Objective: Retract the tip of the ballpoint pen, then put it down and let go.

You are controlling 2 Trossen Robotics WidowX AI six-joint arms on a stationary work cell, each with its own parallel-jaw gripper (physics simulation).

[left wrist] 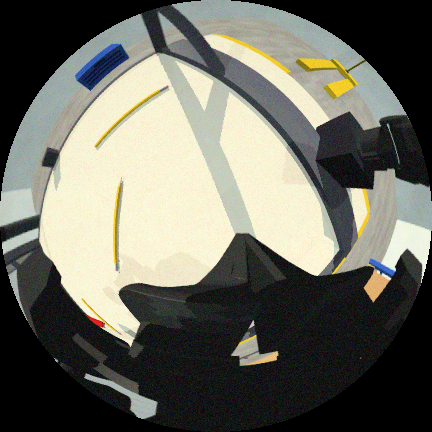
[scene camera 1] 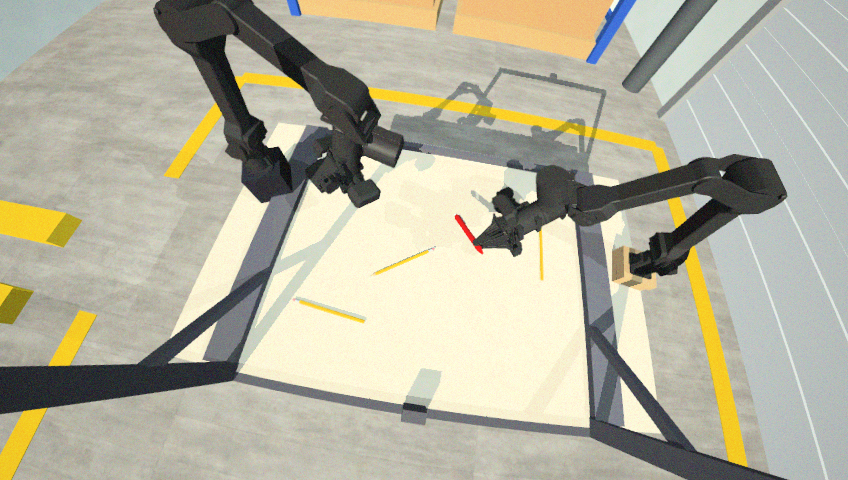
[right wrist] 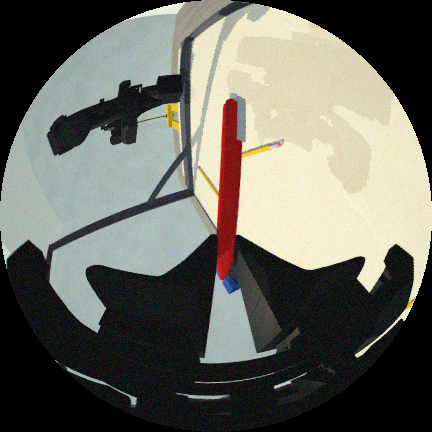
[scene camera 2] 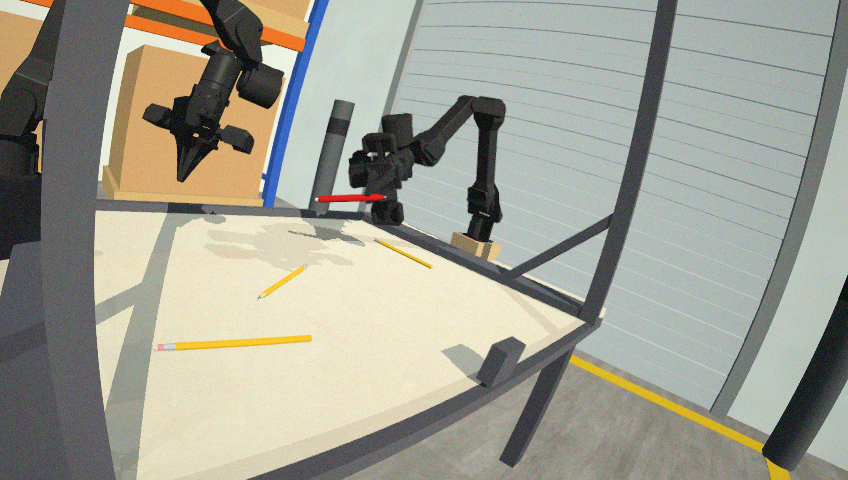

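Pixels of known places: left gripper, fingertip midpoint: (left wrist: 240, 238) (scene camera 1: 344, 192) (right wrist: 160, 102) (scene camera 2: 180, 181); right gripper, fingertip midpoint: (scene camera 1: 473, 245) (right wrist: 224, 240) (scene camera 2: 367, 199); left arm's base, link origin: (left wrist: 364, 149) (scene camera 1: 260, 163) (right wrist: 157, 90) (scene camera 2: 9, 174); right arm's base, link origin: (scene camera 1: 639, 266) (scene camera 2: 477, 238).
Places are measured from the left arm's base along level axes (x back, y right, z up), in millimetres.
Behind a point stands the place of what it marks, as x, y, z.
The red ballpoint pen (scene camera 1: 468, 232) {-465, 342, 29} (scene camera 2: 348, 197) {-460, 342, 25} (right wrist: 228, 177) {-470, 334, 25} is held in the air over the right part of the cream table (scene camera 1: 451, 343) {-376, 562, -107} (scene camera 2: 384, 324) {-308, 506, -106}. It lies roughly level in scene camera 2. My right gripper (scene camera 1: 479, 243) {-465, 377, 32} (scene camera 2: 381, 195) {-465, 377, 32} (right wrist: 224, 240) {-465, 377, 32} is shut on its tip end; the clip end points away from the fingers. A bit of the pen also shows in the left wrist view (left wrist: 95, 320) {-455, 300, 12}. My left gripper (scene camera 1: 321, 177) (left wrist: 240, 238) {-208, 162, 18} is shut and empty, raised over the table's far left corner, well away from the pen.
Three yellow pencils lie on the table: one in the middle (scene camera 1: 403, 261) {-314, 330, -99} (scene camera 2: 282, 281) {-298, 335, -101}, one at the left (scene camera 1: 329, 310) {-107, 409, -100} (scene camera 2: 246, 341) {-109, 414, -100}, one near the right edge (scene camera 1: 540, 254) {-697, 408, -101} (scene camera 2: 404, 253) {-702, 401, -101}. A small dark block (scene camera 1: 414, 410) {-252, 665, -55} (scene camera 2: 500, 359) {-223, 671, -61} sits on the front rim. A grey post (scene camera 2: 332, 152) stands behind.
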